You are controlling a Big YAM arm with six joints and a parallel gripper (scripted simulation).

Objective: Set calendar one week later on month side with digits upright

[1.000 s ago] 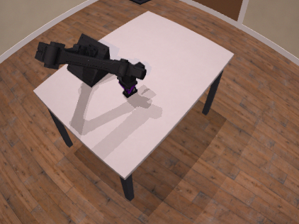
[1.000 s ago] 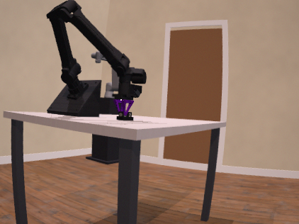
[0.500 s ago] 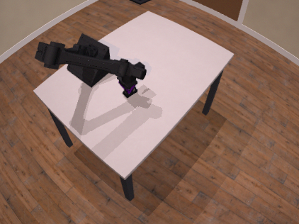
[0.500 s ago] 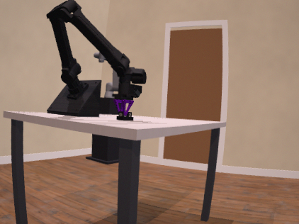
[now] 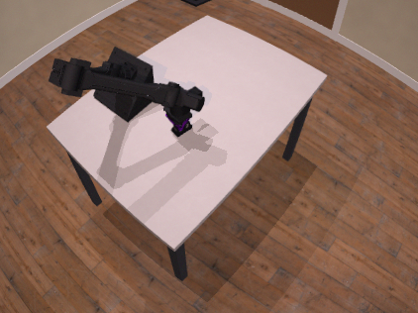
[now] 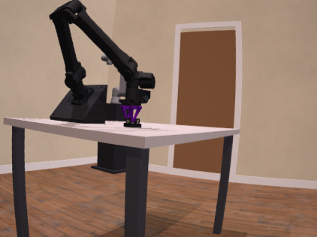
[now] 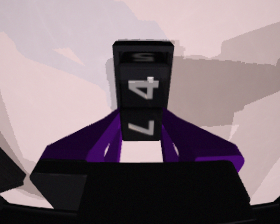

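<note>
My gripper is now right at the black date cube. Also, from my hand: black tray (20 mm to the left, 20 mm below).
</note>
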